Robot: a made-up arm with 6 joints.
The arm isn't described. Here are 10 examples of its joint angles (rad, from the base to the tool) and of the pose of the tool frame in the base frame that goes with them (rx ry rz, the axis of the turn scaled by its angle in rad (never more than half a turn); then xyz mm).
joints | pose
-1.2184 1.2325 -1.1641 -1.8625 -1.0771 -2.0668 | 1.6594 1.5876 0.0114 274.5 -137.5 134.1
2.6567 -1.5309 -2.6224 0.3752 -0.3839 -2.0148 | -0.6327 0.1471 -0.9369 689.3 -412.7 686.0
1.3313 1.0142 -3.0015 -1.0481 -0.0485 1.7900 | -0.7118 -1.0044 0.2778 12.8 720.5 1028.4
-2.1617 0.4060 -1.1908 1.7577 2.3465 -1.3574 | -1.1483 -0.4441 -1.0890 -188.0 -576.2 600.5
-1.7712 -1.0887 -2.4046 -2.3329 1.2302 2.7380 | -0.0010 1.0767 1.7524 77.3 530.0 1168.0
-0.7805 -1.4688 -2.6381 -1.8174 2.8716 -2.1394 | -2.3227 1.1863 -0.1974 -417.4 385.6 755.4
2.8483 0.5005 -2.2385 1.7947 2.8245 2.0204 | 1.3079 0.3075 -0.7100 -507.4 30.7 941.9
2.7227 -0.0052 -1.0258 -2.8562 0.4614 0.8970 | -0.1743 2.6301 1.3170 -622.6 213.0 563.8
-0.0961 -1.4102 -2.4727 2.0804 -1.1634 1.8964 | 1.9847 -1.1458 1.4032 -557.5 -11.8 953.0
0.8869 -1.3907 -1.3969 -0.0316 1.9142 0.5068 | -1.8247 -0.3184 0.5487 -79.6 37.5 1128.6
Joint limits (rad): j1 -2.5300..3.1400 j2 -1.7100..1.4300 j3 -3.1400..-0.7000 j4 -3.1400..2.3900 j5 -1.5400..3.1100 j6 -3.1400..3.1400
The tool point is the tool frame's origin. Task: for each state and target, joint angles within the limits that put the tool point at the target. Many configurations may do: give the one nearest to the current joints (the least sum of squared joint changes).
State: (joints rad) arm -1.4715 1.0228 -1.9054 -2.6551 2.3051 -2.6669
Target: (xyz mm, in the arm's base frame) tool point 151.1 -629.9 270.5
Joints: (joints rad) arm -1.2966 1.3766 -1.8982 -2.7914 1.9139 -2.6214
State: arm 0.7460 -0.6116 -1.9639 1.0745 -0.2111 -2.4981
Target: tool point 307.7 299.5 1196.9
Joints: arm 0.7825 -0.4131 -1.5122 1.1856 -0.2701 -2.5241
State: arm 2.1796 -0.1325 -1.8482 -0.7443 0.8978 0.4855
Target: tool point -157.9 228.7 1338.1
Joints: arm 2.0166 -0.4360 -2.0510 -0.7689 0.9627 0.5076
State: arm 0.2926 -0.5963 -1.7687 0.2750 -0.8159 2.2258
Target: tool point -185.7 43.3 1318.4
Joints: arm 0.1432 -0.8432 -1.8286 0.1452 -0.9860 2.2311
